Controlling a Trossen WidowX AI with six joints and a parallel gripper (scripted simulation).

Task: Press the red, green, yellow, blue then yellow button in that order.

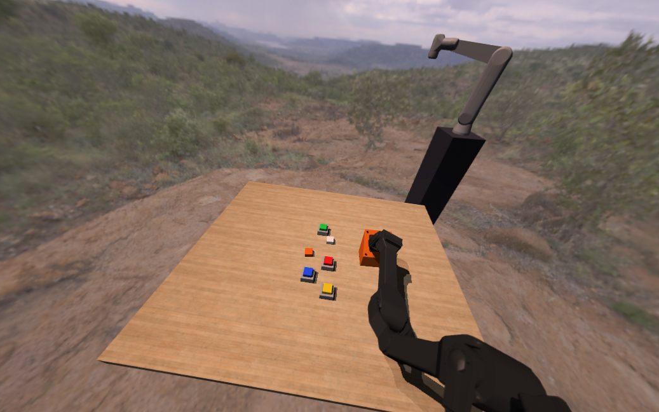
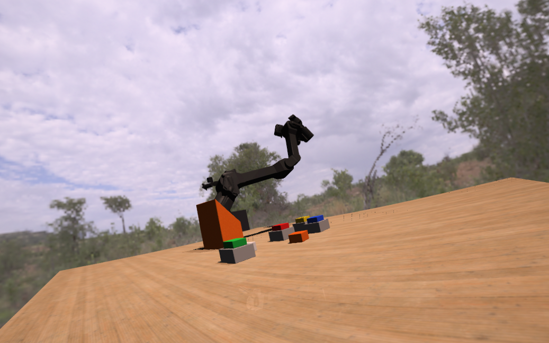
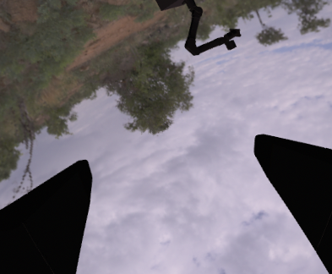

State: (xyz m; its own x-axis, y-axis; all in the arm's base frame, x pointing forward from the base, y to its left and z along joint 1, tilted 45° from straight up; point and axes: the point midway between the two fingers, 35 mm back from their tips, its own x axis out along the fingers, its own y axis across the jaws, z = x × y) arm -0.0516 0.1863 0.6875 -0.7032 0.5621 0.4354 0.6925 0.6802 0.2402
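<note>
My gripper tip is now 600 mm to the left of the red button, 430 mm above it and 240 mm short of it. Round my gripper tip: yellow button: 490 mm to the right, 430 mm below, 250 mm ahead; small orange block: 650 mm to the right, 450 mm below, 330 mm ahead; blue button: 550 mm to the right, 430 mm below, 320 mm ahead.
</note>
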